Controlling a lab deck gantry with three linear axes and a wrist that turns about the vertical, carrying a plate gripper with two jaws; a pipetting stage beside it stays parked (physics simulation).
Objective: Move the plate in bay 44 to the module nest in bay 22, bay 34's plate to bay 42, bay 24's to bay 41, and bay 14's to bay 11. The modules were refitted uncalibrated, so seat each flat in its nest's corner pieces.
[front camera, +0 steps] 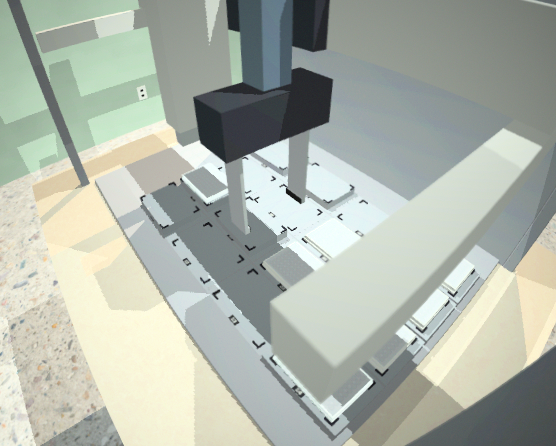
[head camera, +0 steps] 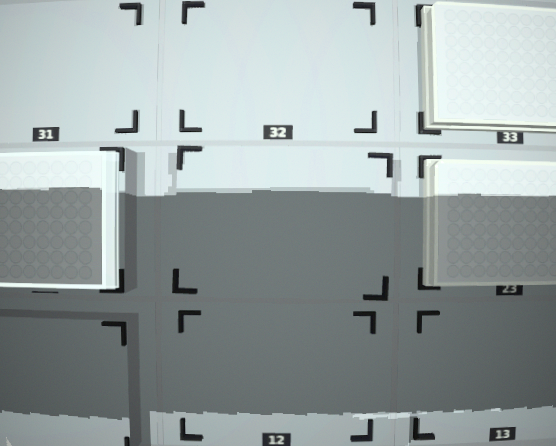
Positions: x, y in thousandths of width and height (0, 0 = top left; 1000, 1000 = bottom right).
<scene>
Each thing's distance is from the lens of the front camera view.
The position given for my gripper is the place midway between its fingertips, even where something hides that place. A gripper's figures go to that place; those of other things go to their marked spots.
my gripper (front camera: 485, 474): 0.50 m
bay 41 nest (front camera: 494, 351): 0.89 m
bay 42 nest (front camera: 578, 414): 0.79 m
The marked spots on the bay 41 nest and the bay 42 nest are 0.17 m apart.
</scene>
